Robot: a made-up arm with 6 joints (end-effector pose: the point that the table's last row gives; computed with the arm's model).
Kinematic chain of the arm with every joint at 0, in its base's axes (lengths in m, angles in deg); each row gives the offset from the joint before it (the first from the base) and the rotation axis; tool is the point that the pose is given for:
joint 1: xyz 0 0 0.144 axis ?
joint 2: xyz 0 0 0 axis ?
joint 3: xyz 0 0 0.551 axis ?
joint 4: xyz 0 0 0 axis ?
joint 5: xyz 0.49 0 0 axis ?
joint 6: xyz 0 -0.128 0 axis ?
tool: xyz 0 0 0
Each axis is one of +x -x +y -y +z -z.
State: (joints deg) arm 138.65 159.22 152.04 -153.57 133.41 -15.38
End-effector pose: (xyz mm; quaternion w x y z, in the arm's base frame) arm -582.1 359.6 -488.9 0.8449 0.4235 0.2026 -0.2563
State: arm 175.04 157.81 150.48 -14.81 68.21 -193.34
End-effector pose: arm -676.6 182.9 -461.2 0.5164 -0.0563 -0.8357 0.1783
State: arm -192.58 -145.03 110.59 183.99 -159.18 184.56
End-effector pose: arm 407.6 -221.8 -780.0 0.0896 0.4565 -0.0625 0.8830
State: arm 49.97 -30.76 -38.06 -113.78 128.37 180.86
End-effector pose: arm 82.3 178.2 439.0 0.4830 -0.5748 0.5919 -0.2932
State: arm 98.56 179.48 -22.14 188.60 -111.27 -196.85
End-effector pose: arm -59.1 -457.4 -208.6 0.5031 -0.4220 0.5889 0.4711
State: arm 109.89 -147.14 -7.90 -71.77 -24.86 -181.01
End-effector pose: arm 238.6 -541.9 93.2 0.6020 0.2284 -0.6956 -0.3186
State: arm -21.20 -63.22 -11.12 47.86 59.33 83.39
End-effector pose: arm -278.9 16.0 837.2 0.0243 -0.7406 -0.4524 -0.4962
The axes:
joint 1: +z
joint 2: +y
joint 3: -y
joint 4: -x
joint 5: -y
joint 6: -x

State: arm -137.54 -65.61 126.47 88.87 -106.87 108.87
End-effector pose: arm 702.3 646.0 143.8 0.2710 0.0202 -0.0745 0.9595
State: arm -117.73 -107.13 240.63 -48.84 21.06 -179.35
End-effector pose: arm -42.9 99.5 -216.4 0.1428 -0.3688 0.8404 -0.3705
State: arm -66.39 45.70 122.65 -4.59 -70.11 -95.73
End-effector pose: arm 89.3 -523.0 1003.9 0.5912 0.6190 -0.4188 -0.3032
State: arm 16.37 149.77 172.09 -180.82 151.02 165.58
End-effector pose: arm 664.3 328.5 -144.3 0.4401 -0.0733 0.8939 -0.0438
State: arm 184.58 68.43 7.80 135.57 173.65 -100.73
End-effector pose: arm -820.9 -157.5 -36.5 0.7601 0.4502 -0.4124 0.2227
